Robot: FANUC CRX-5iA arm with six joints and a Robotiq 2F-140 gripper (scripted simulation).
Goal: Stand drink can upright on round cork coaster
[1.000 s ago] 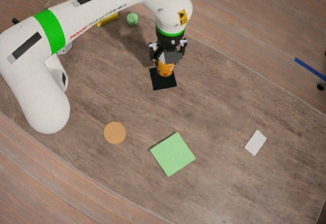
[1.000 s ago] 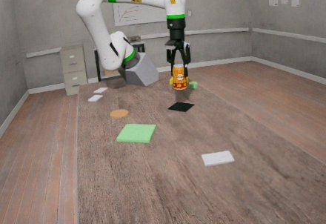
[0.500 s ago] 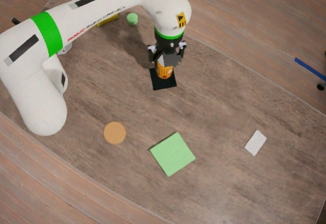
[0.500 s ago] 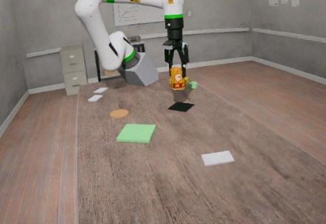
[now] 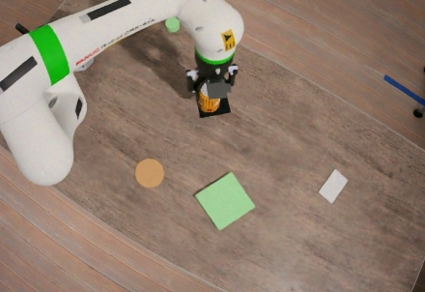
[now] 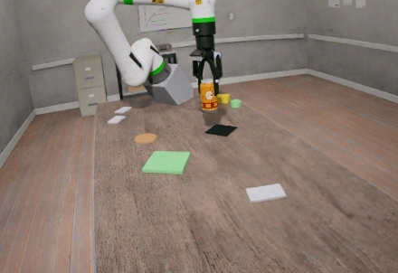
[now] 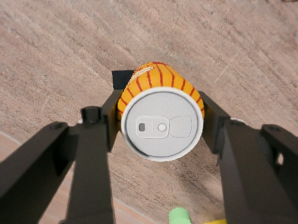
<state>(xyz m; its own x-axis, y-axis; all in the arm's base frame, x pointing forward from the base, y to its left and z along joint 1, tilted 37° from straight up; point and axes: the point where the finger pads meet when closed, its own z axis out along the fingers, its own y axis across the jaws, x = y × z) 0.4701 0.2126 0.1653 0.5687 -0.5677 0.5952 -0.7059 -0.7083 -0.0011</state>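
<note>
My gripper is now 28 cm to the left of the round cork coaster, 20 cm above it and 6 cm past it. From my hand the other things lie so: orange drink can: 3 cm below; then green square pad: 23 cm to the right, 20 cm below, 20 cm ahead; then black square coaster: 20 cm below, 5 cm to the left, 1 cm behind.
</note>
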